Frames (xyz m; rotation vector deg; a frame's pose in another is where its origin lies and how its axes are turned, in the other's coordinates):
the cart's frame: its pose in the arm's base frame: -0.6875 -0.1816 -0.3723 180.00 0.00 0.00
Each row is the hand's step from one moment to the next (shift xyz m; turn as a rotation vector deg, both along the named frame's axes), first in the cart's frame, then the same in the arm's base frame.
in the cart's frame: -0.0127 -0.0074 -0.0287 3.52 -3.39 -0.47
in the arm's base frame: -0.0127 0.0074 0.0287 3.52 3.39 0.47
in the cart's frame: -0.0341 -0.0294 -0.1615 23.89 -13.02 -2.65
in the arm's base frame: -0.0341 0.0294 0.1615 23.89 13.02 2.65
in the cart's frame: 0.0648 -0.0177 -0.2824 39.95 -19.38 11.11
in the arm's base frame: 0.0648 0.0177 0.2824 39.95 19.38 -11.11
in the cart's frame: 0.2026 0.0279 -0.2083 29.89 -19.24 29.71
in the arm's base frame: 0.2026 -0.0279 0.2083 29.89 19.24 -29.71
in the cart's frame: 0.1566 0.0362 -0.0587 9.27 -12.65 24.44
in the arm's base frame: 0.1566 -0.0362 0.0587 9.27 12.65 -24.44
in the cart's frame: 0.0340 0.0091 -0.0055 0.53 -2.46 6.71
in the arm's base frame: 0.0340 -0.0091 0.0055 0.53 2.46 -6.71
